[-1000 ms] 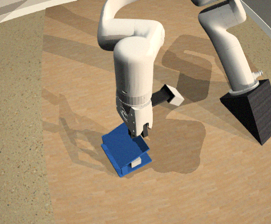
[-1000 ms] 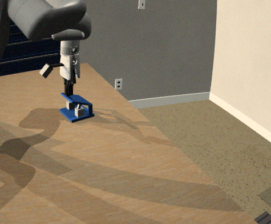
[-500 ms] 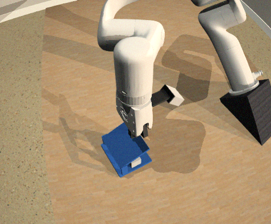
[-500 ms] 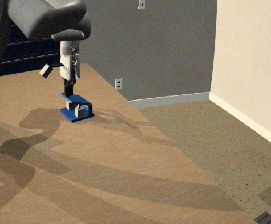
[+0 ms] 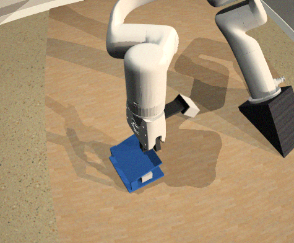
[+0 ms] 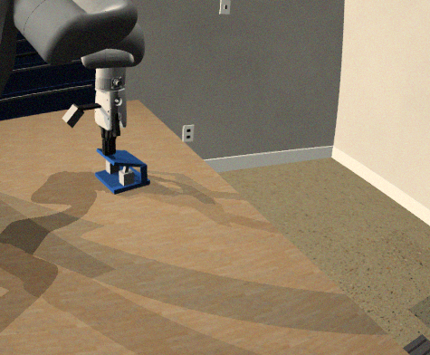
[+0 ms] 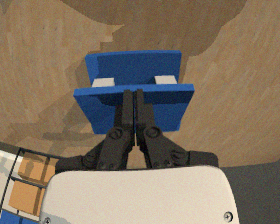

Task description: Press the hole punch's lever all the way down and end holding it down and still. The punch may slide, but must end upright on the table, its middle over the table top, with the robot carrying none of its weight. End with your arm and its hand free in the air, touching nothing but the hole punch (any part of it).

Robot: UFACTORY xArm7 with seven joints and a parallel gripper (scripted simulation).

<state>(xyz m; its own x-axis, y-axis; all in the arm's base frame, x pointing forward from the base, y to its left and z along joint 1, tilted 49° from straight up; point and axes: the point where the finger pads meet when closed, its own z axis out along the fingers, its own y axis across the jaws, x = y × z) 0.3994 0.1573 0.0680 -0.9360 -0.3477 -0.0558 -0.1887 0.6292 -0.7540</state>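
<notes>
The blue hole punch lies 60 mm below my hand, 40 mm ahead of it and 10 mm to the left of it.
</notes>
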